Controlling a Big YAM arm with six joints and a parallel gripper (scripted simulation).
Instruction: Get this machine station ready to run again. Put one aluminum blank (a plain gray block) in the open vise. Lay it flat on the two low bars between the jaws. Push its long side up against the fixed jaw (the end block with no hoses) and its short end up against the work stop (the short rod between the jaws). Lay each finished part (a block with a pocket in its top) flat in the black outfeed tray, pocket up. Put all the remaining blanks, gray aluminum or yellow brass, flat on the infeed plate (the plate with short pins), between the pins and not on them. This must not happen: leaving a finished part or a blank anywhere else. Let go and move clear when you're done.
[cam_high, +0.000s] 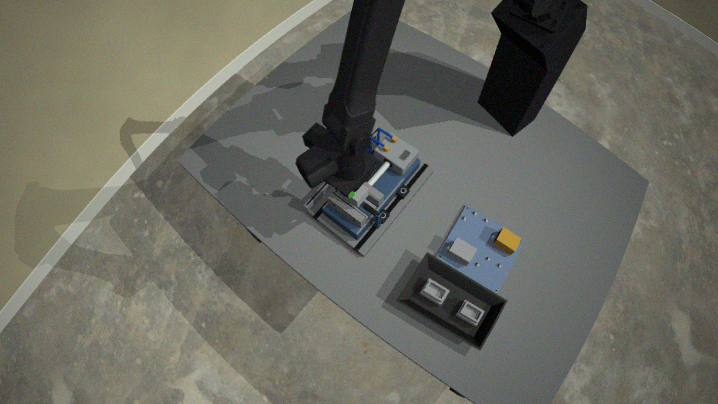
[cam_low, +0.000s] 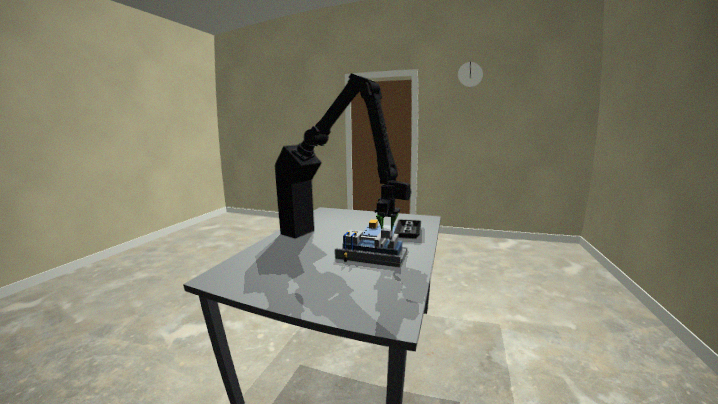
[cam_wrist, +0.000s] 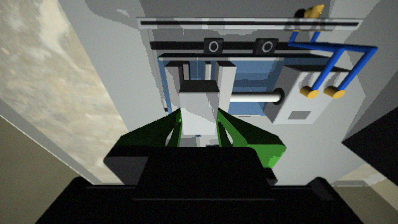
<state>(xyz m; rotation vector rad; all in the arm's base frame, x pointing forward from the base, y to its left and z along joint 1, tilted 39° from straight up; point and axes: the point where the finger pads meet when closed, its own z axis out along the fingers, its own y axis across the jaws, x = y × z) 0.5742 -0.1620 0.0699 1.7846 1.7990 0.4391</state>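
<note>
The moving jaw is 60 mm below my hand, 40 mm behind it and 10 mm to the left of it. From my hand the other things lie so: blue infeed plate: 330 mm to the left, 130 mm below, 100 mm behind; then fixed jaw: 60 mm below, 30 mm ahead; then white rod: 90 mm behind, 60 mm below, 10 mm to the left.
</note>
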